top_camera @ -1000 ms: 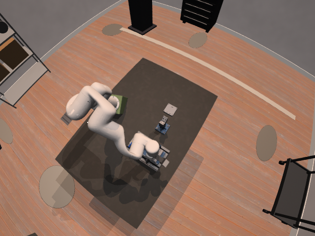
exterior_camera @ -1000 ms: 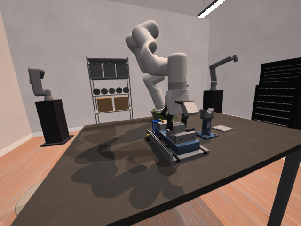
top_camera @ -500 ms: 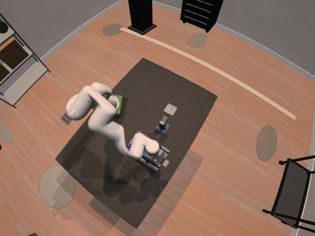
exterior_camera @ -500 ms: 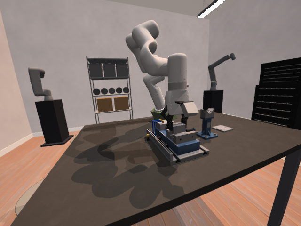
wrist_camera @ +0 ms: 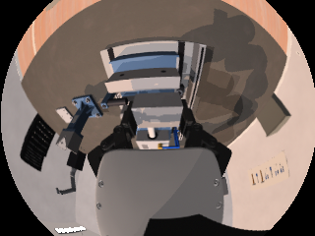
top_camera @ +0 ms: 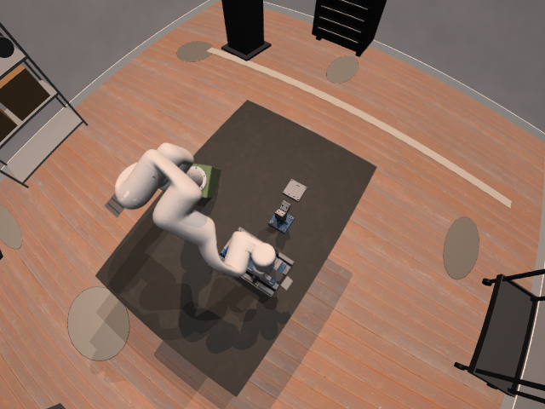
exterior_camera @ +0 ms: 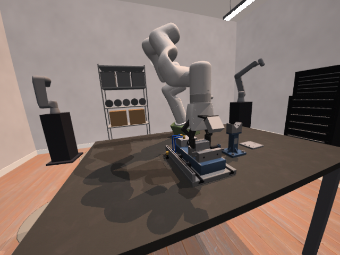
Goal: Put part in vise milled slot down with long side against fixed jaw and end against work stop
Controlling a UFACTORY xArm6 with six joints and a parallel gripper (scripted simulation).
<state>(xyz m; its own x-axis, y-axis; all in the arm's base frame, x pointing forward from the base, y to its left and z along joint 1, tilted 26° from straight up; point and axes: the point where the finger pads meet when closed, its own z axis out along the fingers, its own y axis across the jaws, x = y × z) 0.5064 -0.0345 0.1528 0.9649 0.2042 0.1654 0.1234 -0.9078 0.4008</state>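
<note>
Now: the grey rail 6 cm behind my hand, 8 cm to the right of it and 9 cm below it. Also, from my hand: air cylinder: 16 cm behind, 4 cm below; then part: 2 cm below.
</note>
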